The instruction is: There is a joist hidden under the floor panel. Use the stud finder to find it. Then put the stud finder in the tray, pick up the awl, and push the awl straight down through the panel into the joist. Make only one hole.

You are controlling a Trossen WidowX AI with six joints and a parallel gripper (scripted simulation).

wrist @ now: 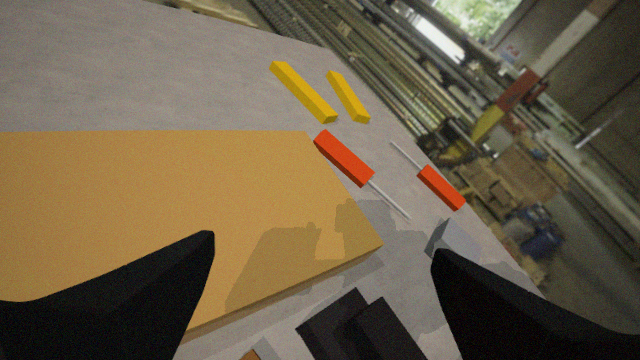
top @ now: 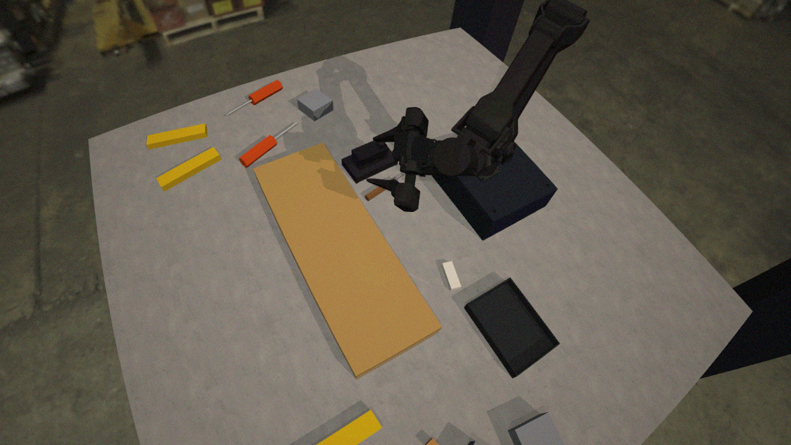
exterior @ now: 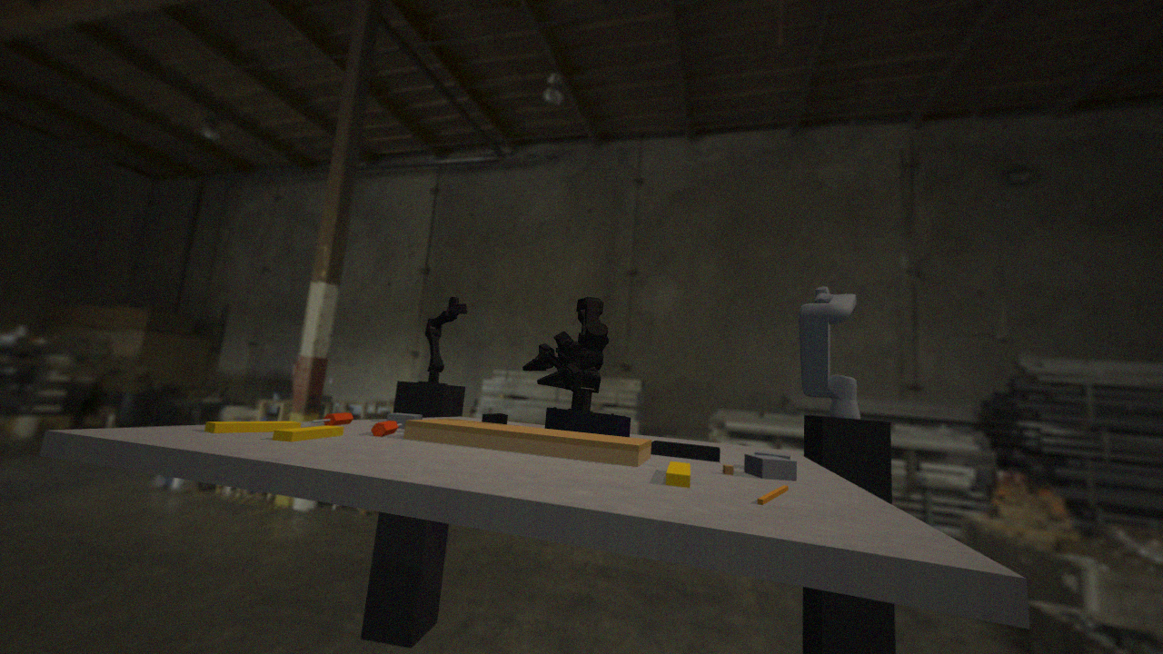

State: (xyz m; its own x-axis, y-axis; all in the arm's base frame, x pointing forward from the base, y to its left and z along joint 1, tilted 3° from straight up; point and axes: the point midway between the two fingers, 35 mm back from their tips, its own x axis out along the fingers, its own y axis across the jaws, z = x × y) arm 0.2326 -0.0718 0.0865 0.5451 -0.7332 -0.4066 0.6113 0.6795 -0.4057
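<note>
My gripper tip is 12 cm above the stud finder, 11 cm to the left of it and 9 cm past it. Round my gripper tip: small white block: 24 cm to the left, 16 cm below, 4 cm behind; square light: 11 cm to the right, 11 cm below, 11 cm behind; awl: 16 cm below, 8 cm behind, 3 cm to the right.
</note>
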